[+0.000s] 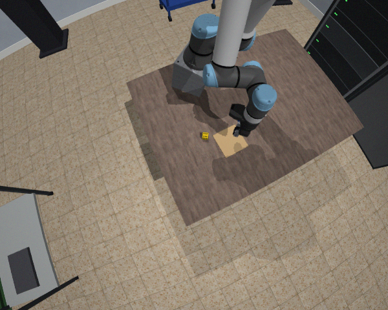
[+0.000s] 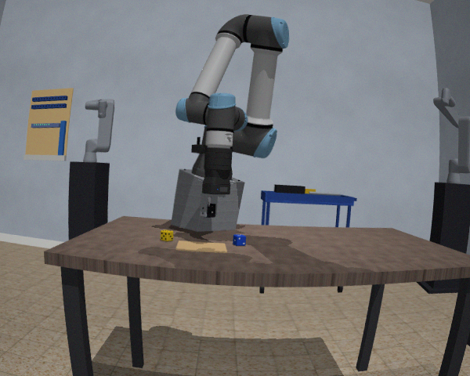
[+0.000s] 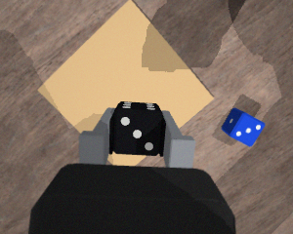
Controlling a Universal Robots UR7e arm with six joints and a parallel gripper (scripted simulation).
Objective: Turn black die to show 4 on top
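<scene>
The tan mat lies 11 cm below my hand, 2 cm to the right of it and 1 cm ahead of it. Also, from my hand: blue die (9 cm below, 9 cm behind, 8 cm to the left); then black die (right at my hand); then yellow die (14 cm to the right, 9 cm below, 5 cm behind).
</scene>
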